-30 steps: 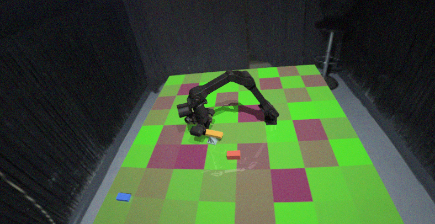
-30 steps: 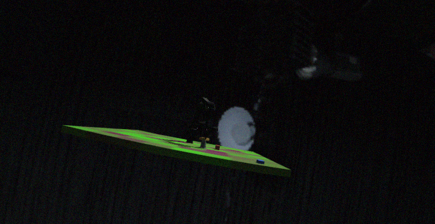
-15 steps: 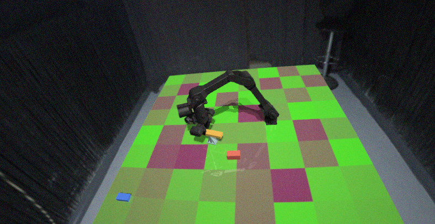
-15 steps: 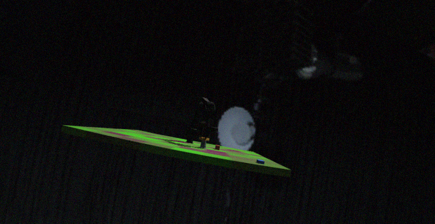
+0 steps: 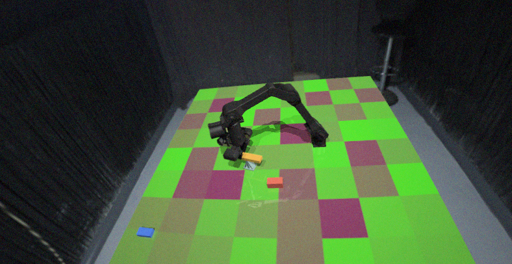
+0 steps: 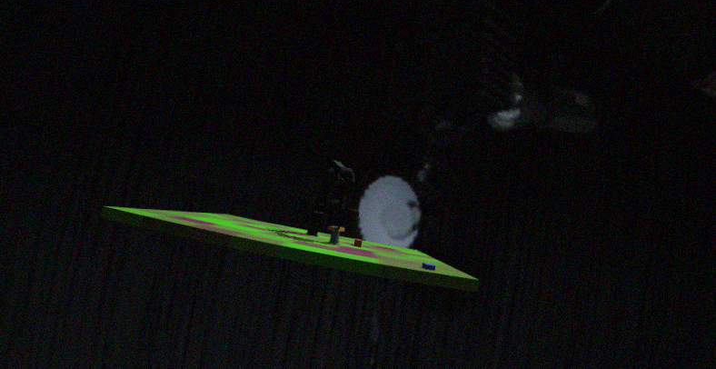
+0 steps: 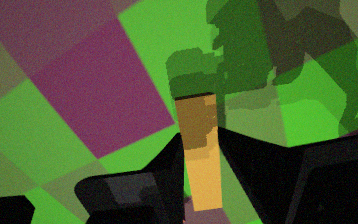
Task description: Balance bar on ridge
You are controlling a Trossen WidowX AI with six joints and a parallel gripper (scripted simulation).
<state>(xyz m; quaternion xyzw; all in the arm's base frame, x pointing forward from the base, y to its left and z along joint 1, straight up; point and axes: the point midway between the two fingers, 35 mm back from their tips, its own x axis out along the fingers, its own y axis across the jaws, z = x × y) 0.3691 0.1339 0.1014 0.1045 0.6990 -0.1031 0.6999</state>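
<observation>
Right now my gripper tip is 3 cm past the orange bar and 1 cm to the right of it. From my gripper tip the other things lie so: blue block 37 cm to the left, 37 cm ahead, 6 cm below; then red block 15 cm behind, 12 cm to the left, 5 cm below.
</observation>
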